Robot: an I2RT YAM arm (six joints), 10 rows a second.
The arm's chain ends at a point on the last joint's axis. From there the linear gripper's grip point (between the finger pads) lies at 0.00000 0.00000 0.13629 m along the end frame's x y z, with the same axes.
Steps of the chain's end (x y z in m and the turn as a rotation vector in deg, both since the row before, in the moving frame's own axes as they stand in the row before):
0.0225, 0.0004, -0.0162, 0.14, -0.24, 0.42
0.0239, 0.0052, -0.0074, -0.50, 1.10, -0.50
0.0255, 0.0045, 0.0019, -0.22, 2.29, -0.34
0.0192, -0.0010, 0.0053, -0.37, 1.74, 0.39
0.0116, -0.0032, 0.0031, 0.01, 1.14, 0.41
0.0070, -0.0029, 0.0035, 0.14, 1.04, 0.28
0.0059, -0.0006, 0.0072, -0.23, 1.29, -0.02
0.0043, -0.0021, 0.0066, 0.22, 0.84, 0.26
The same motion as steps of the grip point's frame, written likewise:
0.0219, 0.0001, -0.0162, 0.14, -0.24, 0.42
0.0265, 0.0064, -0.0074, -0.50, 1.10, -0.50
0.0309, 0.0050, 0.0018, -0.22, 2.29, -0.34
0.0233, -0.0001, 0.0052, -0.37, 1.74, 0.39
0.0143, -0.0032, 0.0031, 0.01, 1.14, 0.41
0.0095, -0.0032, 0.0035, 0.14, 1.04, 0.28
0.0090, -0.0001, 0.0072, -0.23, 1.29, -0.02
0.0063, -0.0026, 0.0066, 0.22, 0.84, 0.26

